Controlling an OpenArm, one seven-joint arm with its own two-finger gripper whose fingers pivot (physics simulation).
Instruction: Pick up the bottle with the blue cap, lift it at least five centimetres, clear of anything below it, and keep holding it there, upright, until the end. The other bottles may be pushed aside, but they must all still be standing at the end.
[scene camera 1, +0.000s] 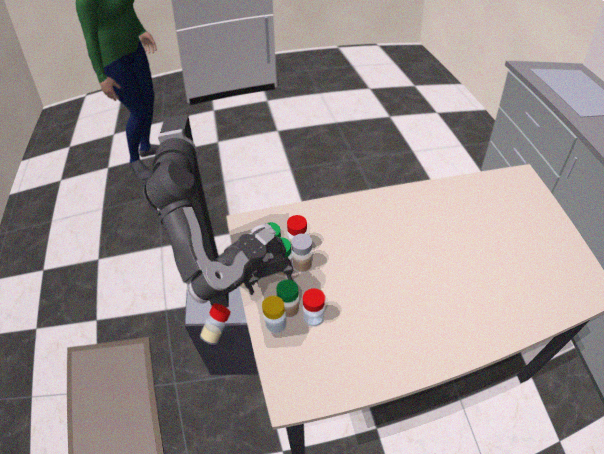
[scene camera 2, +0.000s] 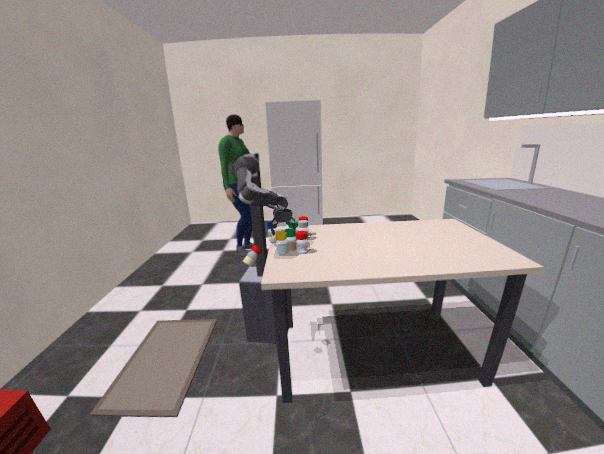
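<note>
The blue-capped bottle shows in part in scene camera 2, its blue cap (scene camera 2: 270, 225) just left of the gripper; its tilt is unclear, and the arm hides it in scene camera 1. My gripper (scene camera 1: 271, 284) (scene camera 2: 284, 229) is open, pointing down low among the bottles, with no bottle seen held. A red-capped bottle (scene camera 1: 215, 325) (scene camera 2: 252, 255) is tilted in the air off the table's left edge. A yellow-capped bottle (scene camera 1: 274, 314) (scene camera 2: 282, 243), a dark-green-capped bottle (scene camera 1: 288, 298) and another red-capped bottle (scene camera 1: 314, 307) (scene camera 2: 301, 242) stand nearer the camera.
Behind the gripper are a grey-capped bottle (scene camera 1: 302, 252), a red-capped bottle (scene camera 1: 297, 224) and two partly hidden green caps (scene camera 1: 273, 229) (scene camera 1: 285, 247). The wooden table (scene camera 1: 425, 280) (scene camera 2: 400, 250) extends right; its left edge runs close beside the bottles. A person (scene camera 1: 117, 55) (scene camera 2: 232, 160) stands behind the arm.
</note>
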